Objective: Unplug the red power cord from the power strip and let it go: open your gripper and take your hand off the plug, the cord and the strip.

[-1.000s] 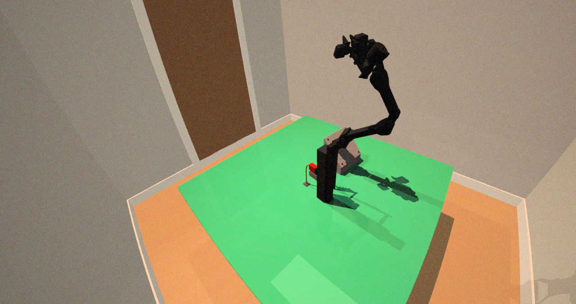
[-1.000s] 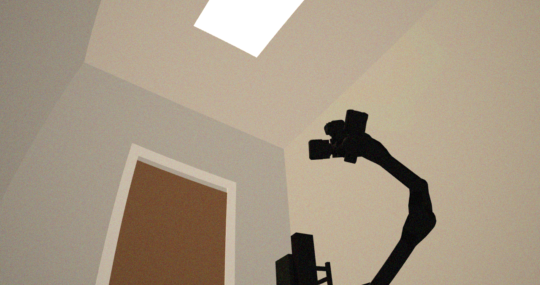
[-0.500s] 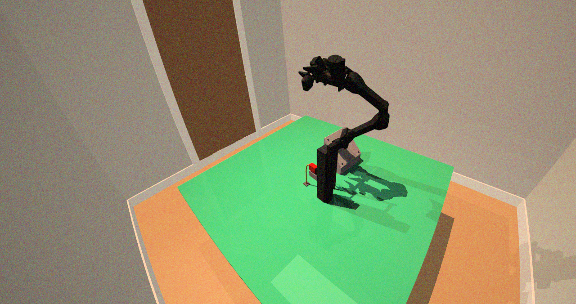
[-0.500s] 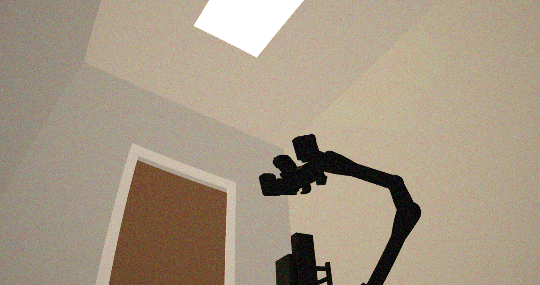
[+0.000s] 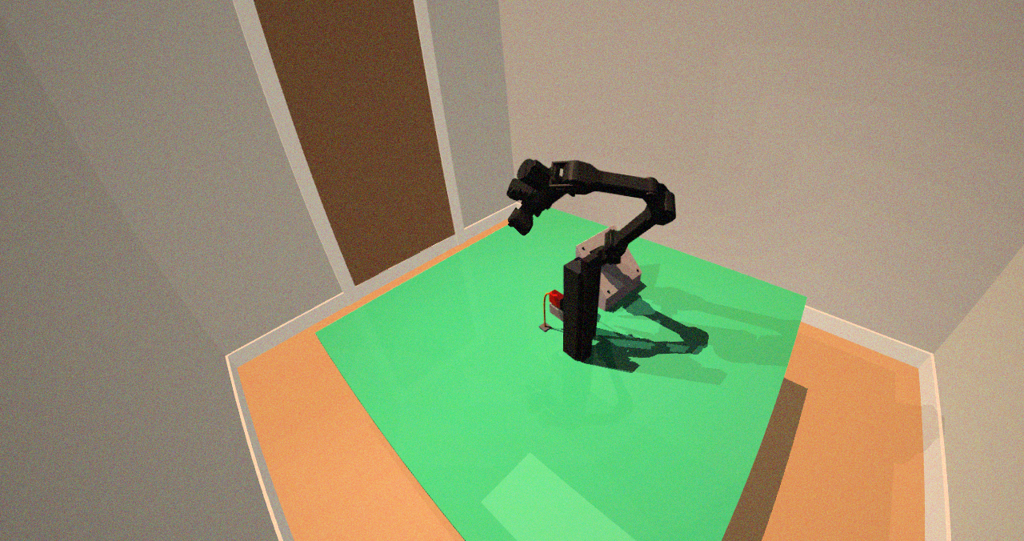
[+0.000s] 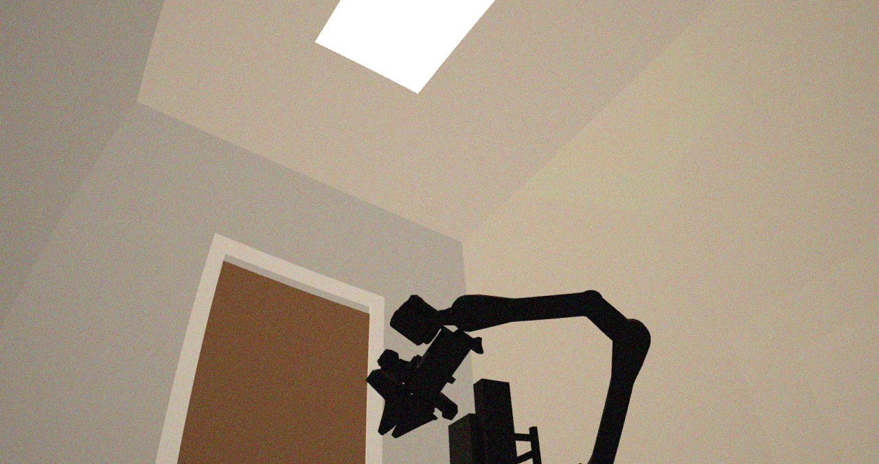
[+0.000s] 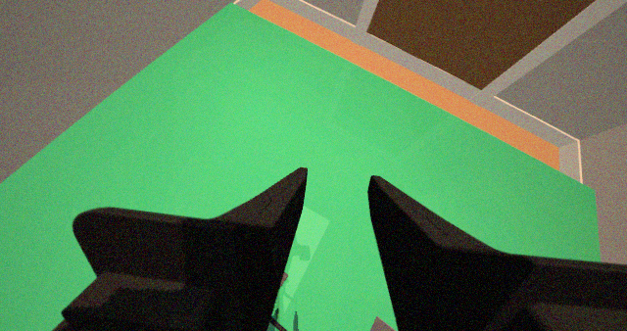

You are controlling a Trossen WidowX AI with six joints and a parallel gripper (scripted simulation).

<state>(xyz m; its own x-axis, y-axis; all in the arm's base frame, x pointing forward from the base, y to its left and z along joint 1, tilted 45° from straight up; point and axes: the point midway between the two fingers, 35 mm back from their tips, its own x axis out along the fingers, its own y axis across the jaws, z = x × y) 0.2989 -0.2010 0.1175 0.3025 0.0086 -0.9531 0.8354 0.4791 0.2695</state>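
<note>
Right now the red plug is 20 cm below my gripper tip, 17 cm to the left of it and 4 cm behind it. Round my gripper tip: black post: 27 cm to the left, 19 cm below, 4 cm behind.
</note>
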